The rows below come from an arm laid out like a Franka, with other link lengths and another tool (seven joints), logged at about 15 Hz.
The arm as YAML. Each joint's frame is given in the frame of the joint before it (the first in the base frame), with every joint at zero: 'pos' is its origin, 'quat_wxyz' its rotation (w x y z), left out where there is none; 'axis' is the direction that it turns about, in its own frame. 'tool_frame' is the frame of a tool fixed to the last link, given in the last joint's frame.
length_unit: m
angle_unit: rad
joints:
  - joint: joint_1
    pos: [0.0, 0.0, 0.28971]
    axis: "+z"
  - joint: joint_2
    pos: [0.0, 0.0, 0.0]
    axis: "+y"
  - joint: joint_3
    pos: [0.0, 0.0, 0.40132]
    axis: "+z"
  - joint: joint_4
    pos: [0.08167, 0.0, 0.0]
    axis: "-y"
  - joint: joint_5
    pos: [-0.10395, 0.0, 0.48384]
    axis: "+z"
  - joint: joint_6
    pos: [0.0, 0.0, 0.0]
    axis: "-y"
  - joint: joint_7
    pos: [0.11, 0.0, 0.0]
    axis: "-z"
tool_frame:
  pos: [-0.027, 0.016, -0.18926]
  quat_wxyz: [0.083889, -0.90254, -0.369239, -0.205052]
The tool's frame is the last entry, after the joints.
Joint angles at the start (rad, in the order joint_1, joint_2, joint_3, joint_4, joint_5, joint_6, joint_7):
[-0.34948, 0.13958, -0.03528, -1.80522, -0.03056, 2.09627, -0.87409]
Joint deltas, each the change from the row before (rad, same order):
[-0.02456, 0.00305, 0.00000, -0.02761, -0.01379, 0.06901, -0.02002]
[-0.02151, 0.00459, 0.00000, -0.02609, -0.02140, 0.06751, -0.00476]
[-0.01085, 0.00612, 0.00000, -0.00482, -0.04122, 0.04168, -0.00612]
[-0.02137, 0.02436, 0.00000, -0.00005, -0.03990, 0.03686, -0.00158]
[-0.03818, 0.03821, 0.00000, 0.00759, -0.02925, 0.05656, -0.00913]
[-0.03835, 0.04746, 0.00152, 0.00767, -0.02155, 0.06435, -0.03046]
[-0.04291, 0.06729, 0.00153, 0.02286, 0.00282, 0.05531, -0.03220]
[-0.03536, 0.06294, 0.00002, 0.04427, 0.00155, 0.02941, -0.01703]
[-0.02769, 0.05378, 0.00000, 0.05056, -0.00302, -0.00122, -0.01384]
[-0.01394, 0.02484, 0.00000, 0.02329, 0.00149, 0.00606, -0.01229]
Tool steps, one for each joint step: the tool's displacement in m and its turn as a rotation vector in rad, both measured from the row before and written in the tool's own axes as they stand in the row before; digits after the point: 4 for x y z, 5 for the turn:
[-0.0230, 0.0013, 0.0023, -0.03055, -0.01864, -0.01925]
[-0.0210, 0.0002, 0.0035, -0.03106, -0.02444, -0.01238]
[-0.0124, 0.0041, -0.0019, -0.01377, -0.03717, -0.03148]
[-0.0231, 0.0013, 0.0068, -0.00123, -0.03505, -0.01181]
[-0.0359, 0.0024, 0.0083, -0.01656, -0.03132, -0.00495]
[-0.0365, 0.0006, 0.0159, -0.00689, -0.02328, -0.02255]
[-0.0417, -0.0025, 0.0245, -0.00406, -0.00623, 0.00046]
[-0.0369, 0.0020, 0.0148, -0.00882, -0.00969, 0.01101]
[-0.0304, 0.0019, 0.0099, 0.00677, -0.00920, 0.01207]
[-0.0150, 0.0013, 0.0040, -0.00159, -0.00425, 0.00053]

